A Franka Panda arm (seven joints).
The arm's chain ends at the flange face. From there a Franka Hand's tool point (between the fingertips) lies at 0.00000 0.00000 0.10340 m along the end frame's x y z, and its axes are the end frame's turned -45 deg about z.
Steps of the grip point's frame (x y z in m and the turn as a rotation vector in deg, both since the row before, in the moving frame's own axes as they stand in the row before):
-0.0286, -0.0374, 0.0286, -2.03, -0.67, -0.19
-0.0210, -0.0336, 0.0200, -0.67, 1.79, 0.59
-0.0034, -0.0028, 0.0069, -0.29, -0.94, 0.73
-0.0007, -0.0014, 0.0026, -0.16, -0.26, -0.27
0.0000, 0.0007, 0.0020, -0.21, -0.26, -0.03
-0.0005, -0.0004, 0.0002, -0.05, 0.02, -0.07
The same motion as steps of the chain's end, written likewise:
-0.0484, -0.0097, 0.0287, -1.91, 0.96, -0.19
-0.0418, -0.0075, 0.0201, 0.79, 1.74, 0.59
-0.0035, -0.0011, 0.0069, -0.87, -0.46, 0.73
-0.0014, -0.0010, 0.0026, -0.30, -0.07, -0.27
0.0006, -0.0001, 0.0020, -0.33, -0.04, -0.03
-0.0007, 0.0000, 0.0002, -0.02, 0.05, -0.07

